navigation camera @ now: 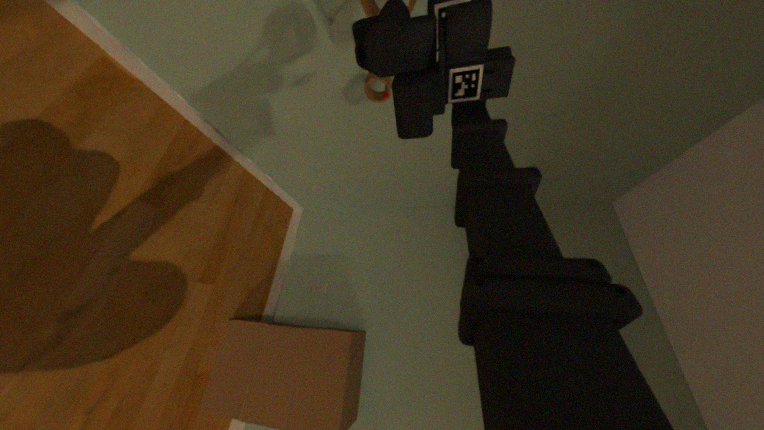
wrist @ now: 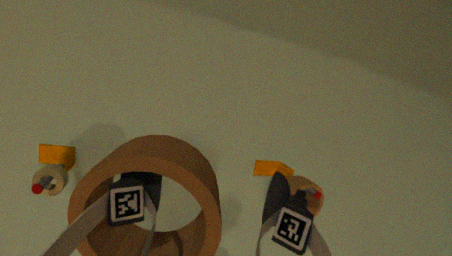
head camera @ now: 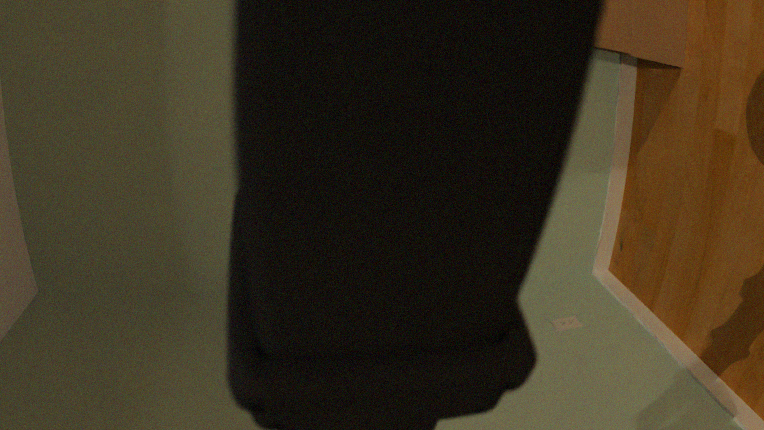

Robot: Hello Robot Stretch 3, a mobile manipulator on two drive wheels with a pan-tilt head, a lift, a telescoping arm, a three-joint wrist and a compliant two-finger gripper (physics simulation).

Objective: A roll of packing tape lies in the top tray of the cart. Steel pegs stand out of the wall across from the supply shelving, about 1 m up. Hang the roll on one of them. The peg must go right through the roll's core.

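Frame: origin at the robot's base, x ahead, y left, z up, level; metres.
Where they show: gripper, between the fingertips: (wrist: pixel 215 182).
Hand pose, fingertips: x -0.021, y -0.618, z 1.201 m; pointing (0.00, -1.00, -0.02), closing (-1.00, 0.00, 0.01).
Observation:
After its pixels a point has its place.
The large brown tape roll (wrist: pixel 160 147) {x 0.017, y -0.587, z 1.230 m} is low and left of centre in the wrist view, its core facing the camera. My gripper (wrist: pixel 215 182) {x -0.021, y -0.618, z 1.201 m} has its fingers wide apart. The left finger is inside the core and carries the roll; the right finger is outside it, with a gap. An orange-based peg (wrist: pixel 37 188) {x 0.240, y -0.738, z 1.097 m} with a red tip, at the left, bears a small tan roll (wrist: pixel 59 186) {x 0.237, y -0.782, z 1.083 m}. Another red-tipped peg (wrist: pixel 317 195) {x -0.230, y -0.898, z 1.096 m}, behind the right finger, bears a small brown roll (wrist: pixel 317 209) {x -0.257, y -0.938, z 1.047 m}. Whatever is behind the large roll is hidden. The cart does not show.
My telescoping arm (head camera: pixel 395 186) {x -0.082, y -0.070, z 1.297 m} (navigation camera: pixel 507 235) {x -0.086, y -0.150, z 1.290 m} blocks much of the head view. A brown box (head camera: pixel 644 26) {x -1.303, y -0.338, z 0.217 m} (navigation camera: pixel 283 368) {x -1.340, y -0.249, z 0.444 m} stands by the green wall. A pale surface (head camera: pixel 13 256) {x -1.215, y -1.192, z 2.437 m} (navigation camera: pixel 711 256) {x -1.055, y -0.857, z 2.438 m} is across from it. A small ring (navigation camera: pixel 369 88) {x -0.221, y -0.963, z 1.026 m} with a red tip shows beside the wrist in the navigation view.

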